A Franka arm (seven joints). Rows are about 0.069 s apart.
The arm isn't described. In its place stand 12 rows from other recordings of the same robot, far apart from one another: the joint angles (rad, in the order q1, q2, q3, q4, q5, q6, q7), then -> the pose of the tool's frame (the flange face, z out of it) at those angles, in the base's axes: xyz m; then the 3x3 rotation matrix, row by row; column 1 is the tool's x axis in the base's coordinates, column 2 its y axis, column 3 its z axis.
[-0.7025, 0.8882, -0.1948, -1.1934, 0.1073, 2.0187, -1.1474] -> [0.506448, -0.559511, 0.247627], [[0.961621, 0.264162, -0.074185], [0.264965, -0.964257, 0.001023], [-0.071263, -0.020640, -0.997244]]
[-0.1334, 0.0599, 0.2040, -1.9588, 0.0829, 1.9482, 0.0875] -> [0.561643, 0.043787, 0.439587], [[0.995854, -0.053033, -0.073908], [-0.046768, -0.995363, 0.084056], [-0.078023, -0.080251, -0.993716]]
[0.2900, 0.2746, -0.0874, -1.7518, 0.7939, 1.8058, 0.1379] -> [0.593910, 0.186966, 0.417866], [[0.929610, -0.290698, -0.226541], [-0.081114, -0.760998, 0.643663], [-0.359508, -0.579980, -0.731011]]
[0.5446, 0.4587, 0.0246, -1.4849, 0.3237, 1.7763, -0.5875] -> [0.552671, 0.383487, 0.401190], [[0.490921, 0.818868, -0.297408], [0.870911, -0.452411, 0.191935], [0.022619, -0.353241, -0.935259]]
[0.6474, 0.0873, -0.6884, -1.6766, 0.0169, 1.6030, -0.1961] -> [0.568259, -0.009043, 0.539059], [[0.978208, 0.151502, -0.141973], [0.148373, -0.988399, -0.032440], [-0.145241, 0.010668, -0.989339]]
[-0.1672, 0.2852, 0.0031, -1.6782, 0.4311, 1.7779, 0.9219] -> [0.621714, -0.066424, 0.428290], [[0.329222, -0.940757, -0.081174], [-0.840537, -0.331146, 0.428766], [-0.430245, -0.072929, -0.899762]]
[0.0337, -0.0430, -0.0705, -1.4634, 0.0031, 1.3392, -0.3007] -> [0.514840, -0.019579, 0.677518], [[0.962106, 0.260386, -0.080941], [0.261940, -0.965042, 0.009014], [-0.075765, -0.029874, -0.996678]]
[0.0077, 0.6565, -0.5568, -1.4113, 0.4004, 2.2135, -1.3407] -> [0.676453, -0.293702, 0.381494], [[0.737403, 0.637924, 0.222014], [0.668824, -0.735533, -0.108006], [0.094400, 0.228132, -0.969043]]
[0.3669, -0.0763, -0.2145, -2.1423, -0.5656, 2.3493, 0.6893] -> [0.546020, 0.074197, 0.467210], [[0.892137, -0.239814, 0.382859], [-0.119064, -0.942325, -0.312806], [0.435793, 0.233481, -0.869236]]
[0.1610, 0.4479, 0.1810, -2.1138, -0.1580, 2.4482, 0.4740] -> [0.533846, 0.190931, 0.193847], [[0.996019, -0.016133, -0.087673], [-0.020911, -0.998330, -0.053853], [-0.086658, 0.055472, -0.994693]]
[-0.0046, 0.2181, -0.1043, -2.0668, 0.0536, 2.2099, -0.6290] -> [0.569834, -0.059340, 0.321873], [[0.881468, 0.466962, -0.070435], [0.469697, -0.882378, 0.028186], [-0.048988, -0.057928, -0.997118]]
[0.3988, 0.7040, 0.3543, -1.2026, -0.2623, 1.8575, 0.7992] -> [0.597600, 0.436507, 0.380534], [[0.998804, -0.047973, 0.009406], [-0.047732, -0.998564, -0.024312], [0.010559, 0.023834, -0.999660]]
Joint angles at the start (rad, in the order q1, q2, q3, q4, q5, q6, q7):
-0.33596 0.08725 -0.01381 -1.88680 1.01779 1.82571 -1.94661
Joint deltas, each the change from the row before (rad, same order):
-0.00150 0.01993 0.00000 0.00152 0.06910 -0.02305 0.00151
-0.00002 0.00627 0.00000 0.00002 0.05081 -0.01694 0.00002
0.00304 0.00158 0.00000 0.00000 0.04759 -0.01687 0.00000
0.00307 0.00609 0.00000 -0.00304 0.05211 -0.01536 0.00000
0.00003 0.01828 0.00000 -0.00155 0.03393 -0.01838 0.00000
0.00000 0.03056 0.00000 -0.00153 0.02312 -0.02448 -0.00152
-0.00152 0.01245 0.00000 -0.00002 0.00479 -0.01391 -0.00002
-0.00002 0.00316 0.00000 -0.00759 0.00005 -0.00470 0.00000
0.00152 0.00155 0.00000 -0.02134 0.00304 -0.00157 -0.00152
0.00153 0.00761 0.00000 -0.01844 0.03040 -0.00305 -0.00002
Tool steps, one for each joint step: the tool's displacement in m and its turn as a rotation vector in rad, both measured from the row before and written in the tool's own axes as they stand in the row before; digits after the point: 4 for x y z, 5 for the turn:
-0.0033 0.0026 0.0074 0.00554 0.07028 0.03447
0.0016 0.0008 0.0033 0.00067 0.05208 0.01674
0.0045 -0.0002 0.0034 0.00209 0.04944 0.00983
0.0011 0.0003 0.0050 0.00199 0.05277 0.01704
-0.0069 0.0019 0.0059 0.01187 0.03680 0.02439
-0.0144 0.0030 0.0085 0.02462 0.02881 0.03237
-0.0061 0.0010 0.0026 0.01349 0.00926 0.01296
-0.0049 -0.0010 0.0020 0.00749 0.00160 0.01029
-0.0098 -0.0029 0.0041 0.00844 0.00294 0.02030
-0.0093 -0.0006 0.0048 0.00033 0.02849 0.02818

